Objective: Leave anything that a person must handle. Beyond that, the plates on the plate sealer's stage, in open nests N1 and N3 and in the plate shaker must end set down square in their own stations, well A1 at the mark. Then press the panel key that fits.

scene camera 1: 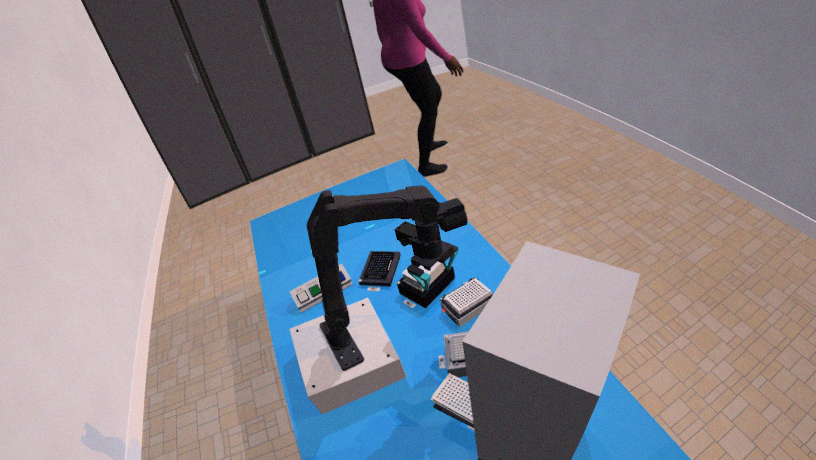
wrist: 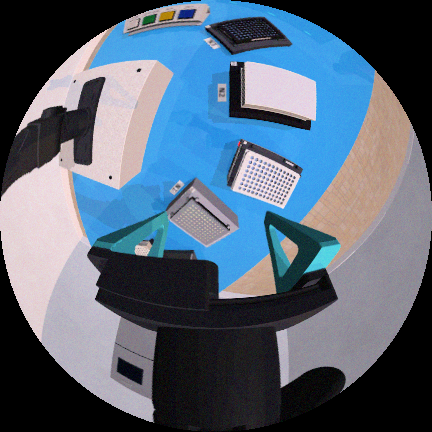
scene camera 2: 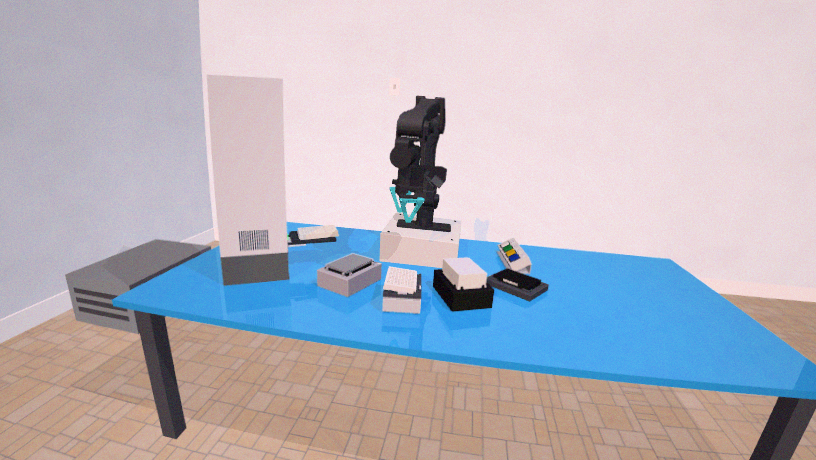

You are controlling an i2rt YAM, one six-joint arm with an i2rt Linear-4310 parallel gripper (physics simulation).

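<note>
My gripper [scene camera 1: 437, 278] [scene camera 2: 404, 216] [wrist: 215, 216] is open and empty, high above the stations. A white plate [scene camera 1: 454, 394] [scene camera 2: 318, 232] [wrist: 143, 248] lies on a dark stage, partly hidden. Nest N1 [scene camera 2: 348, 284] [wrist: 216, 194] holds a grey plate [scene camera 2: 349, 264] [wrist: 199, 221]; a dark strip shows along one edge. The shaker [scene camera 2: 402, 304] [wrist: 239, 154] bears a white well plate [scene camera 1: 466, 296] [scene camera 2: 401, 278] [wrist: 265, 175] that overhangs one side. Nest N3 [scene camera 1: 374, 282] [wrist: 240, 48] holds a dark plate [scene camera 1: 380, 265] [wrist: 252, 31]. The key panel [scene camera 1: 308, 302] [scene camera 2: 517, 266] [wrist: 177, 24] has white, green, yellow and blue keys.
Black nest N2 [scene camera 2: 464, 300] [wrist: 237, 107] bears a plain white-topped plate [scene camera 2: 464, 271] [wrist: 280, 92]. A tall tower [scene camera 1: 548, 308] [scene camera 2: 248, 165] blocks part of scene view 1. The arm's pale base [scene camera 1: 357, 354] [scene camera 2: 420, 246] stands beside the stations. A person [scene camera 1: 420, 80] stands beyond the table.
</note>
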